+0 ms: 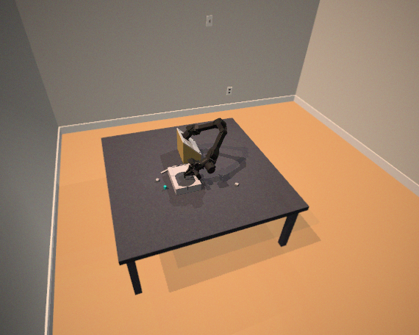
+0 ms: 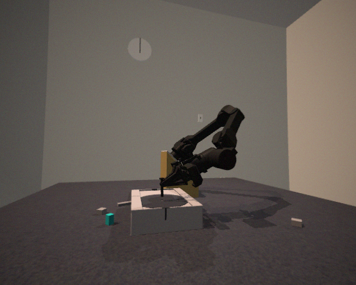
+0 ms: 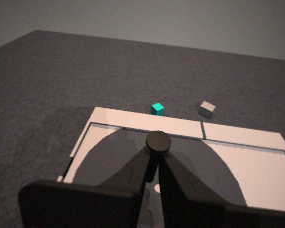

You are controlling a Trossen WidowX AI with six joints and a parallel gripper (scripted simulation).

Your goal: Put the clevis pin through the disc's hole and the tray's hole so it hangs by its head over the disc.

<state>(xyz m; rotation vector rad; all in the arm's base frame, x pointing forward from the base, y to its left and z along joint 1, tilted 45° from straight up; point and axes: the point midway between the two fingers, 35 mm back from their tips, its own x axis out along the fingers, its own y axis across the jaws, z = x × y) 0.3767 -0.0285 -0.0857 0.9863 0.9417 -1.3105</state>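
My gripper tip is now 50 mm above the grey disc, 10 mm to the right of it and 10 mm past it. Round my gripper tip: teal cube (140 mm to the right, 90 mm below, 10 mm behind); rimmed tray (60 mm below, 40 mm behind, 10 mm to the left); clevis pin (10 mm below).
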